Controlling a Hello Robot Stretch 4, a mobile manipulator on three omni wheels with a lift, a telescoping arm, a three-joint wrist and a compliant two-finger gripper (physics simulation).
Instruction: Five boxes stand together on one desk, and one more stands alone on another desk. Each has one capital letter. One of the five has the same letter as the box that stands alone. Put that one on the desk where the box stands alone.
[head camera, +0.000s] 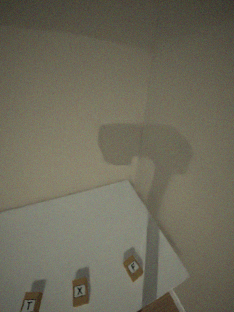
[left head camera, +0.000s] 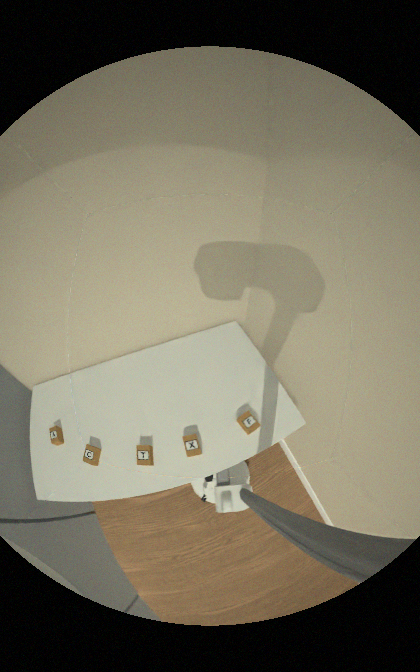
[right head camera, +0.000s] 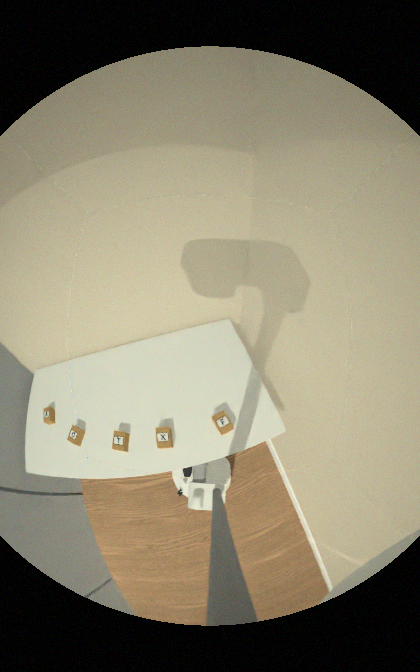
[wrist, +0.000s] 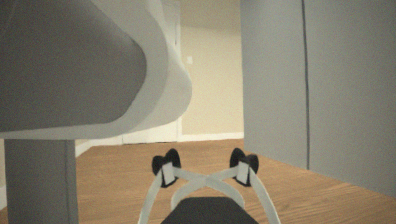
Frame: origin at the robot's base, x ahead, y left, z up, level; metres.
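Seen in the pictures: gripper, fingertip midpoint: (wrist: 204, 160).
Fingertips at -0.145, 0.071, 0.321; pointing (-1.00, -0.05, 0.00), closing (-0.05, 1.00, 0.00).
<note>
A point is followed by its place in that frame, as x, y, z.
Five brown boxes with white letter labels stand on a white desk (head camera: 75, 225) @(0.517, 0.235, 0.692) (left head camera: 150, 390) (right head camera: 150, 370). The box F (head camera: 133, 268) @(0.269, -0.110, 0.742) (left head camera: 248, 423) (right head camera: 223, 422) is at the right, then the box X (head camera: 80, 292) @(0.185, 0.135, 0.742) (left head camera: 192, 445) (right head camera: 164, 437), the box T (head camera: 31, 302) @(0.148, 0.338, 0.742) (left head camera: 145, 455) (right head camera: 120, 441) and the box C (left head camera: 91, 454) (right head camera: 76, 435). The leftmost box (left head camera: 56, 435) (right head camera: 49, 415) has a letter too small to read surely. My gripper (wrist: 204, 160) @(-0.145, 0.071, 0.321) is open and empty in the wrist view, over the floor, away from the boxes. The lone box does not show.
My base (left head camera: 240, 475) (right head camera: 220, 472) is close to the desk's front edge. Walls meet in a corner behind the desk. A grey partition (left head camera: 30, 530) (right head camera: 30, 525) (wrist: 350, 90) @(-1.043, 0.846, 0.492) stands at the left of the desk. A white door (wrist: 150, 132) @(-2.764, -0.807, 0.125) shows partly in the wrist view.
</note>
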